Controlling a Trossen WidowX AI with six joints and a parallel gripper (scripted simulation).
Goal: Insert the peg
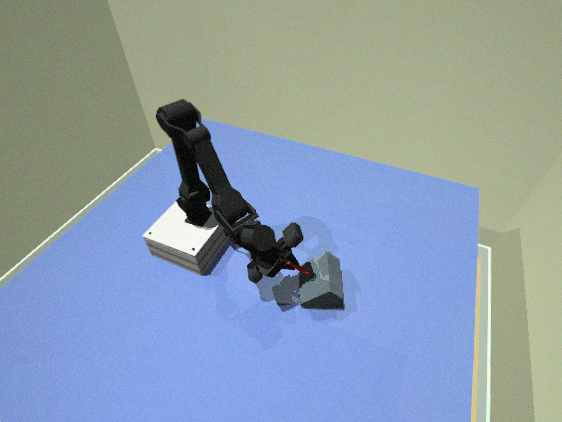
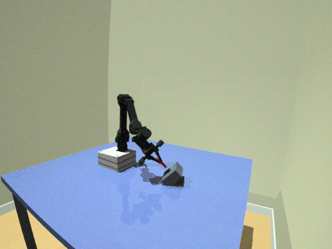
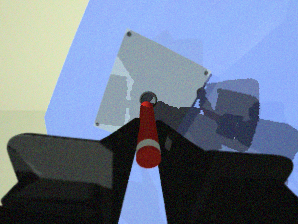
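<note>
The grey sloped panel is 70 mm below my gripper tip, 70 mm ahead of it and 20 mm to the left of it. Round my gripper tip: red round peg 10 mm behind, 10 mm above.
</note>
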